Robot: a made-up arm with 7 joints. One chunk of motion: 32 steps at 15 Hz.
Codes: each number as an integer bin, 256 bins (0 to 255) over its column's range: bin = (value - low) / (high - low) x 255, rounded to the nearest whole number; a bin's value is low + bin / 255 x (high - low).
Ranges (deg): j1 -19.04..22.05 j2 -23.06..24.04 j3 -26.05..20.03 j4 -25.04..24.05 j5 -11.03..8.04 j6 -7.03..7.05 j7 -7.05..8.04
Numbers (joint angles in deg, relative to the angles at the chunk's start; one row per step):
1: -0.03 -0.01 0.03 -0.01 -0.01 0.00 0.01
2: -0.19 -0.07 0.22 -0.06 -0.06 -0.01 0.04
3: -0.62 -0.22 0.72 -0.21 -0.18 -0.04 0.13
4: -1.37 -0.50 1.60 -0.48 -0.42 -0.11 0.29
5: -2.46 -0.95 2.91 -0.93 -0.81 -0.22 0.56
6: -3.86 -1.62 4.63 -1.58 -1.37 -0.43 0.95
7: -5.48 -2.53 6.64 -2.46 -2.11 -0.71 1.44
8: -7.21 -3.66 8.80 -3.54 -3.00 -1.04 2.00
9: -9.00 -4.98 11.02 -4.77 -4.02 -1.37 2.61
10: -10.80 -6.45 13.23 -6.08 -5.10 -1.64 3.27
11: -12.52 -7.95 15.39 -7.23 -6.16 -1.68 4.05
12: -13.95 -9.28 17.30 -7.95 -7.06 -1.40 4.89
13: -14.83 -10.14 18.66 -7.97 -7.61 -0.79 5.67
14: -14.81 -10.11 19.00 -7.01 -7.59 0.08 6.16
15: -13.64 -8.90 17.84 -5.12 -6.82 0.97 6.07
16: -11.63 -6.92 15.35 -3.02 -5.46 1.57 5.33
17: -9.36 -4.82 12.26 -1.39 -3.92 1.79 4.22
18: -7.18 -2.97 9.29 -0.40 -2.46 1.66 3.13
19: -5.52 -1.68 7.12 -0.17 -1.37 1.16 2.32
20: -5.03 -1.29 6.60 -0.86 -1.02 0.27 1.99
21: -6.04 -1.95 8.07 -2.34 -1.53 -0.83 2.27
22: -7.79 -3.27 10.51 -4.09 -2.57 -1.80 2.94
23: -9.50 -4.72 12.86 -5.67 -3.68 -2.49 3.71
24: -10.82 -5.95 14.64 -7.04 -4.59 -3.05 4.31
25: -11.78 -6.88 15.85 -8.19 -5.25 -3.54 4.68
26: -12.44 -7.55 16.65 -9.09 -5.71 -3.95 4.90
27: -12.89 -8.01 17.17 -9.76 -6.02 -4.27 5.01
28: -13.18 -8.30 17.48 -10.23 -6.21 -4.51 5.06
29: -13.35 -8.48 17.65 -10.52 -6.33 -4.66 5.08
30: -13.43 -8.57 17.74 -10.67 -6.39 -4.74 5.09
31: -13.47 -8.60 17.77 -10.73 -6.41 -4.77 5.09
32: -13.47 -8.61 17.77 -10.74 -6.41 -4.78 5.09
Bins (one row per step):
1: 118 125 144 130 147 127 119
2: 117 124 145 130 147 127 120
3: 114 124 148 129 145 127 121
4: 110 122 153 128 142 125 124
5: 103 120 160 125 137 123 129
6: 94 116 170 122 129 120 135
7: 84 111 181 117 119 114 143
8: 73 105 193 112 107 108 153
9: 62 98 205 105 94 103 163
10: 51 90 217 98 79 98 174
11: 40 82 229 93 65 97 188
12: 32 75 240 89 53 102 202
13: 26 70 247 89 46 113 215
14: 26 70 249 94 46 129 223
15: 34 77 243 103 56 145 222
16: 46 87 229 114 74 156 209
17: 60 99 212 123 95 160 190
18: 74 109 196 128 115 157 172
19: 84 116 184 129 129 148 158
20: 87 118 181 126 134 132 153
21: 81 114 189 118 127 112 157
22: 70 107 202 109 113 95 169
23: 59 99 215 101 98 82 182
24: 51 93 225 94 86 72 192
25: 45 88 232 88 77 63 198
26: 41 84 236 83 71 56 202
27: 38 81 239 79 67 50 204
28: 36 80 241 77 64 46 205
29: 35 79 242 75 63 43 205
30: 35 78 242 75 62 41 205
31: 35 78 242 74 62 41 205
32: 35 78 242 74 62 41 205

